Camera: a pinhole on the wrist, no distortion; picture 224 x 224 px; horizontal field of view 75.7 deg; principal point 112.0 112.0 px. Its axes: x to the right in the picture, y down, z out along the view. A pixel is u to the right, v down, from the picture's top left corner.
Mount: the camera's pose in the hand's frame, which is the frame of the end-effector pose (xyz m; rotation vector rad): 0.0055 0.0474 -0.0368 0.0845 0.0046 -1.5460
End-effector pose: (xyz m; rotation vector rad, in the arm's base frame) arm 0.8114 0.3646 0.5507 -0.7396 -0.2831 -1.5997
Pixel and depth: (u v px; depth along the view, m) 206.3 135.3 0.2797
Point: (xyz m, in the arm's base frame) 0.7368 0.4943 0.7888
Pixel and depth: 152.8 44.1 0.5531
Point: 0.8180 0.8972 0.7911
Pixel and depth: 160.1 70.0 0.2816
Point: 0.8195 0.5819 0.6908
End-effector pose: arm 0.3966 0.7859 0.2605 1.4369 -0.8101 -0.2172
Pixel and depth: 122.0 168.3 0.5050
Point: 0.2404 0.3036 0.2783
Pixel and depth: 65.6 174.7 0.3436
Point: 0.2528 0.4773 0.4169
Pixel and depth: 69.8 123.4 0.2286
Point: 0.2516 0.6419 0.3440
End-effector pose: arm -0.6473 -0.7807 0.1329 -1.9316 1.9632 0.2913
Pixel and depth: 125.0 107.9 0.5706
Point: -0.5494 -0.5371 -0.3288
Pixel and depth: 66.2 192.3 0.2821
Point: -0.7396 -0.8072 -0.1735
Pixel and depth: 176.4 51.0 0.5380
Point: -0.3672 -0.3784 -0.1768
